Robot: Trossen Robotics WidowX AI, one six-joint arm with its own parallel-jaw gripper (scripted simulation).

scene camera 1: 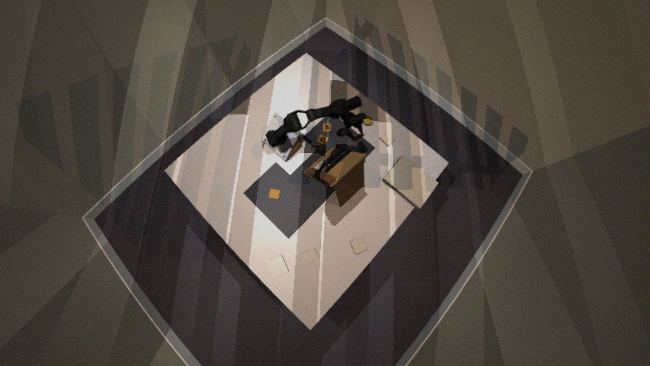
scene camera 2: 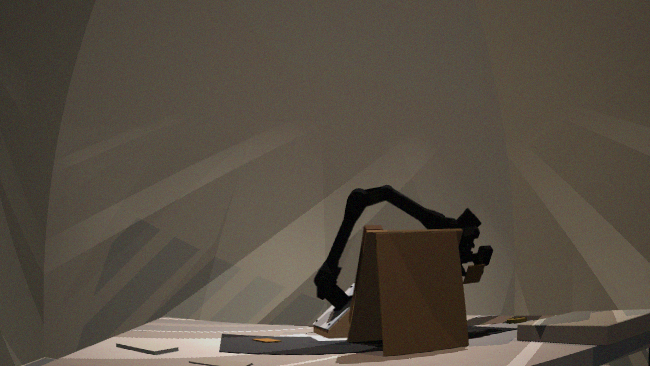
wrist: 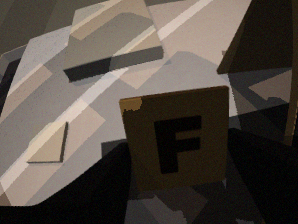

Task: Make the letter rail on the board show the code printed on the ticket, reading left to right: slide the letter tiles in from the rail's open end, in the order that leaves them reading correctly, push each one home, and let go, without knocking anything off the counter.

Path:
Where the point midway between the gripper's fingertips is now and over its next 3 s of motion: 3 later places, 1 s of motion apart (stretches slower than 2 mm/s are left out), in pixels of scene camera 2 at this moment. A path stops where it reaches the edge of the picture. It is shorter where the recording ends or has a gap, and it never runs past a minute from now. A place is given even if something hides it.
My gripper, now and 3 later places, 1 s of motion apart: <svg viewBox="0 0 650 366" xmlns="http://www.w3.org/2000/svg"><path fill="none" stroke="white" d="M474 273L472 278L468 278L463 278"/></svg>

